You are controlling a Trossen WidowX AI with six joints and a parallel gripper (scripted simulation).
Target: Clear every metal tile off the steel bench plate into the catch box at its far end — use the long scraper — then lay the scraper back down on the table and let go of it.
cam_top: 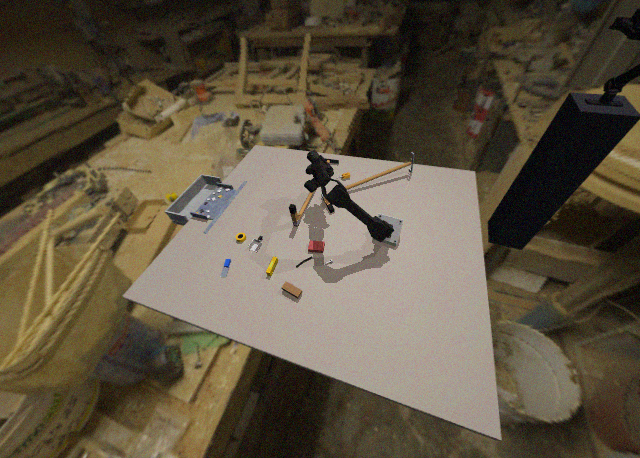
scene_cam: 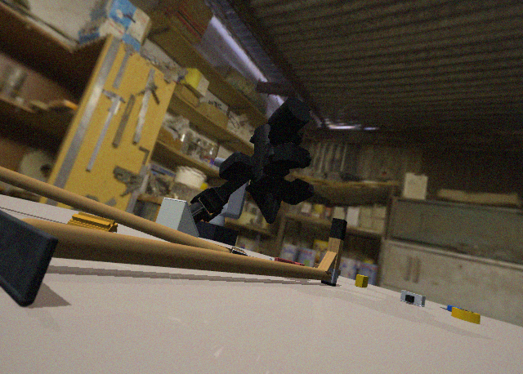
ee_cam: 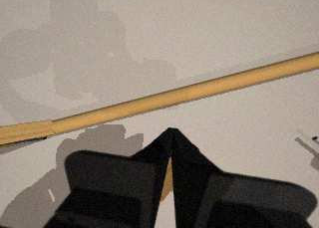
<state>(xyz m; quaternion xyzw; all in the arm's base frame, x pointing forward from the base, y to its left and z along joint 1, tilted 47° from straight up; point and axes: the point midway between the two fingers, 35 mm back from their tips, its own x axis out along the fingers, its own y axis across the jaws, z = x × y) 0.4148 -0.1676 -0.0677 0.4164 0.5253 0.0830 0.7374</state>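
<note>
Right now my gripper tip is 40 mm short of the long scraper, 60 mm to the left of it and 20 mm above it. Round my gripper tip: orange piece: 100 mm behind, 220 mm to the right, 70 mm below; then red block: 130 mm behind, 330 mm to the left, 80 mm below; then silver clip: 170 mm ahead, 400 mm to the left, 80 mm below.
</note>
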